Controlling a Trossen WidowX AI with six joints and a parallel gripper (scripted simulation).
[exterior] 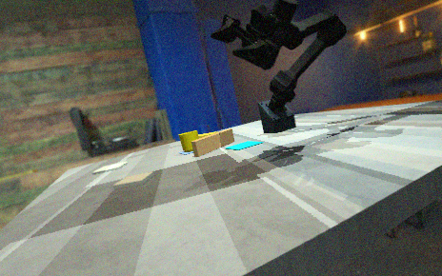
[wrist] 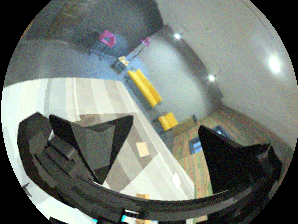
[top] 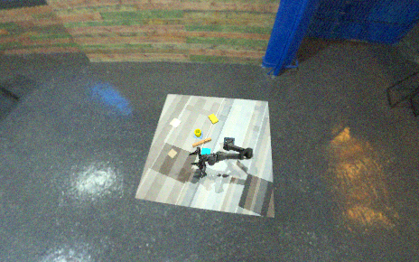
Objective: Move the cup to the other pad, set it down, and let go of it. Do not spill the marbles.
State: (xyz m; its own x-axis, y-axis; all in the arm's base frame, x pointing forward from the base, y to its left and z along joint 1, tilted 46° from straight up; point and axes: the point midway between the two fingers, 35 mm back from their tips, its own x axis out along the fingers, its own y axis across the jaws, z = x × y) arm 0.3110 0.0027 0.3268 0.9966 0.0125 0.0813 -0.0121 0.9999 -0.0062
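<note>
My gripper tip is 380 mm to the left of the yellow cup, 240 mm above it and 40 mm past it. Round my gripper tip: tan wooden block 270 mm to the right, 260 mm below, 80 mm behind; light blue pad 380 mm to the right, 290 mm below, 40 mm behind.
</note>
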